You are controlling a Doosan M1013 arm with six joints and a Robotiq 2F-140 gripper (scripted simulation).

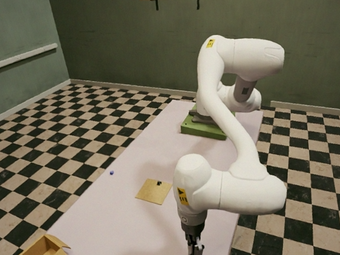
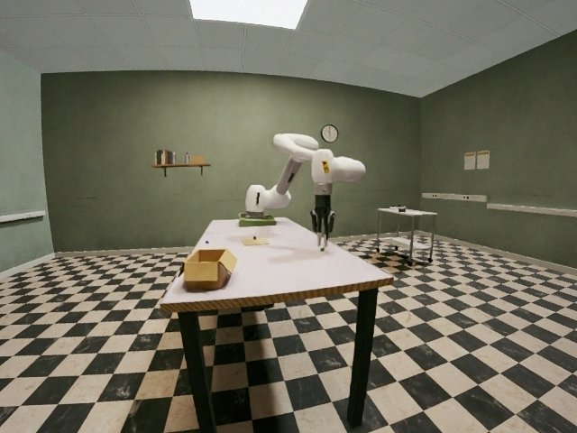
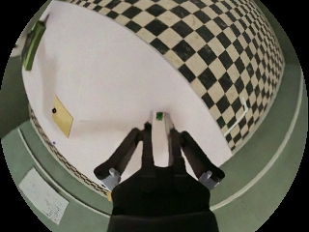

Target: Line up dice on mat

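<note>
Right now the green die is 50 mm below my hand. The rest, counted from my hand: black die (350 mm behind, 260 mm to the right, 40 mm below); cardboard box (530 mm to the right, 190 mm ahead, 10 mm below); yellow mat (300 mm behind, 270 mm to the right, 50 mm below).
</note>
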